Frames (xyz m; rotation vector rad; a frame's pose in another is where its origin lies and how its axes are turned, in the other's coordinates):
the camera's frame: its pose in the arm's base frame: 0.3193 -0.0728 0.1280 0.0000 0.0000 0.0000
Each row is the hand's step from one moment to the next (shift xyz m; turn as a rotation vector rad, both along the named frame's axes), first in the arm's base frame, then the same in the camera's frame.
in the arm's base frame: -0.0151 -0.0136 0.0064 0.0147 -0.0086 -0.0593
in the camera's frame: -0.0151 -0.0136 0.0064 0.0147 -0.0086 -0.0593
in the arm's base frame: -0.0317 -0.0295 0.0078 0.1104 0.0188 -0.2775
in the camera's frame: -0.0317 -0.0295 0.0078 0.1104 0.0188 -0.2775
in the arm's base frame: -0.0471 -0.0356 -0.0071 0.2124 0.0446 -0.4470
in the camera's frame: -0.0471 -0.0356 -0.0071 0.2124 0.0446 -0.4470
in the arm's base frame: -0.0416 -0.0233 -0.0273 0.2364 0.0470 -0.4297
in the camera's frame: -0.0416 -0.0233 -0.0273 0.2364 0.0470 -0.4297
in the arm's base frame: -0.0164 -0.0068 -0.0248 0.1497 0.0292 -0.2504
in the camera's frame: -0.0164 -0.0068 -0.0248 0.1497 0.0292 -0.2504
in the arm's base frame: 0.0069 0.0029 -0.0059 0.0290 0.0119 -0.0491
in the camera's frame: 0.0069 0.0029 -0.0059 0.0290 0.0119 -0.0491
